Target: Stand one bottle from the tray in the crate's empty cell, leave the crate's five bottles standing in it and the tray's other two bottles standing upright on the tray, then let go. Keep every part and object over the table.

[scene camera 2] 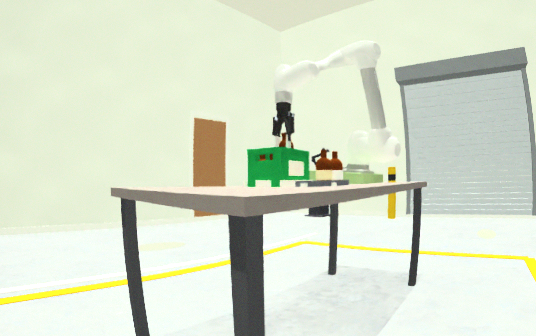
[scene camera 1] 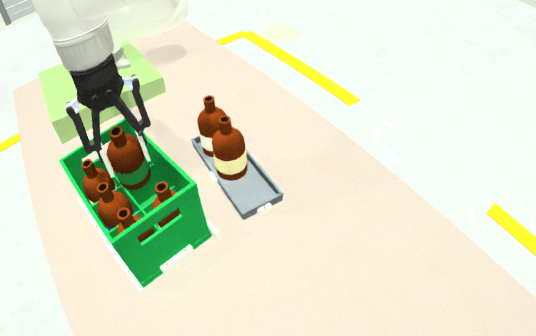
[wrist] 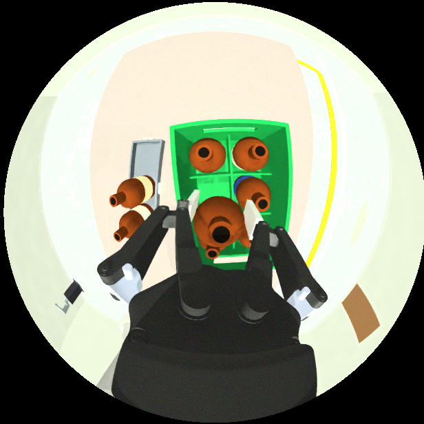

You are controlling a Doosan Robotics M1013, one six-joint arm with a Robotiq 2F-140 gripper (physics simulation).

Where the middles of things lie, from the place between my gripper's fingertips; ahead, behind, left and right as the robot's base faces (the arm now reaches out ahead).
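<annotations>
The green-labelled brown bottle (scene camera 1: 124, 151) is 30 mm behind my hand. As for the cream-labelled bottle (scene camera 1: 228, 144), I find it 100 mm below my hand, 220 mm to the left of it and 40 mm behind it.
</annotations>
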